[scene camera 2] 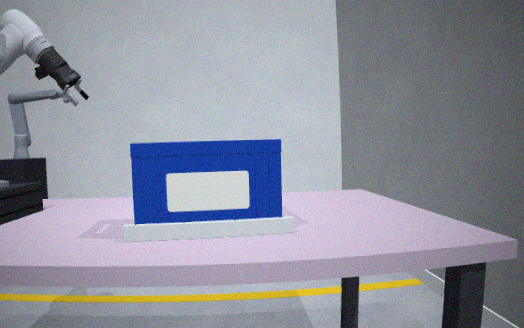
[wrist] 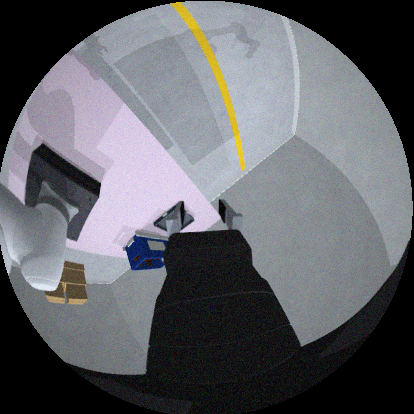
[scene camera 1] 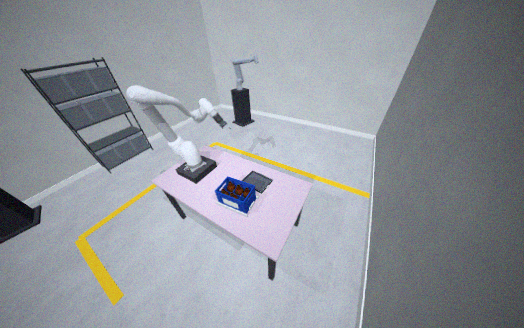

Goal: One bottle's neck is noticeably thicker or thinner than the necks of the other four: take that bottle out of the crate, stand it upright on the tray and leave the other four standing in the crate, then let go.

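Seen in the pictures: gripper, fingertip midpoint: [scene camera 2: 82, 101] [wrist: 201, 206] [scene camera 1: 228, 130]; arm's base, link origin: [wrist: 53, 208] [scene camera 1: 195, 165].
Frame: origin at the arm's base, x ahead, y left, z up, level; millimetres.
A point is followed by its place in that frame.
Observation:
A blue crate [scene camera 1: 245, 204] @[y -20, x 815, z 53 mm] [scene camera 2: 207, 162] @[y -75, x 688, z 62 mm] [wrist: 142, 245] @[y 66, x 515, z 22 mm] stands on the table. Brown bottles [scene camera 1: 239, 190] [wrist: 148, 262] show inside it in the first scene view and, small, in the wrist view; their necks are too small to compare. The crate wall hides them in the second scene view. A dark grey tray [scene camera 1: 258, 180] @[y 318, x 632, z -70 mm] [wrist: 163, 221] @[y 236, x 568, z -70 mm] lies behind the crate, with no bottle visible on it; a finger partly covers it in the wrist view. My gripper [scene camera 1: 228, 127] @[y 432, x 103, z 267 mm] [scene camera 2: 82, 101] @[y 432, x 103, z 267 mm] [wrist: 201, 206] @[y 432, x 103, z 267 mm] is open and empty, tilted, high in the air and well away from the crate.
The crate stands on a low white base [scene camera 2: 210, 231] @[y -86, x 691, z -62 mm] on the pink table [scene camera 1: 280, 220] @[y 111, x 1062, z -74 mm] [scene camera 2: 400, 235] @[y -78, x 1031, z -75 mm] [wrist: 135, 160] @[y 342, x 143, z -75 mm]. My arm's dark mounting block [scene camera 1: 197, 174] @[y -69, x 152, z 2 mm] [wrist: 87, 220] @[y 49, x 143, z 6 mm] is at one side. A shelf rack and another arm on a black pedestal [scene camera 1: 242, 106] stand beyond the table.

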